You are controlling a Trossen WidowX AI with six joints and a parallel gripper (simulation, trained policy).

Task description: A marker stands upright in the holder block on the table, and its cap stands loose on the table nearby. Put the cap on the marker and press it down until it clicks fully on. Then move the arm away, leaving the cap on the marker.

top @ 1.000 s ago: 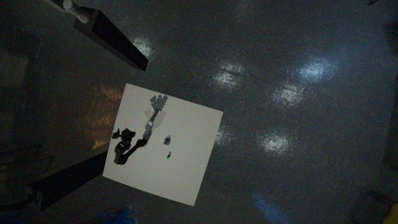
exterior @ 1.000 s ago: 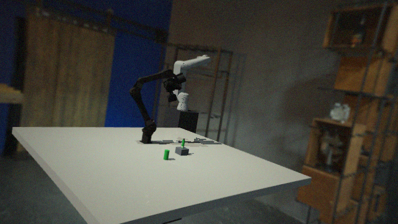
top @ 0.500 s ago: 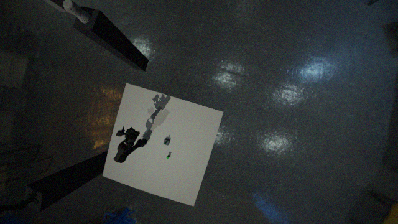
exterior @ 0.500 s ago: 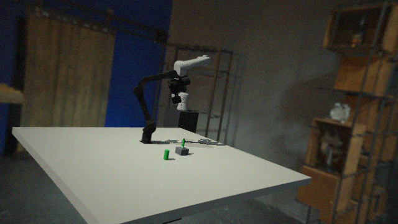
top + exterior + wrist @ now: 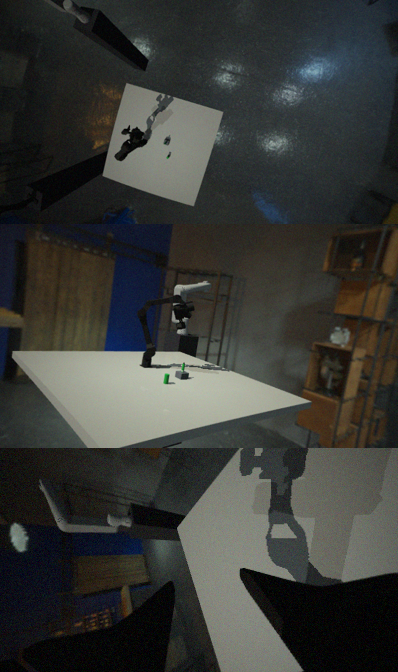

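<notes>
My gripper tip is 37 cm short of the green cap, 33 cm to the left of it and 28 cm above it. Round my gripper tip: holder block 30 cm ahead, 16 cm to the right, 29 cm below.
</notes>
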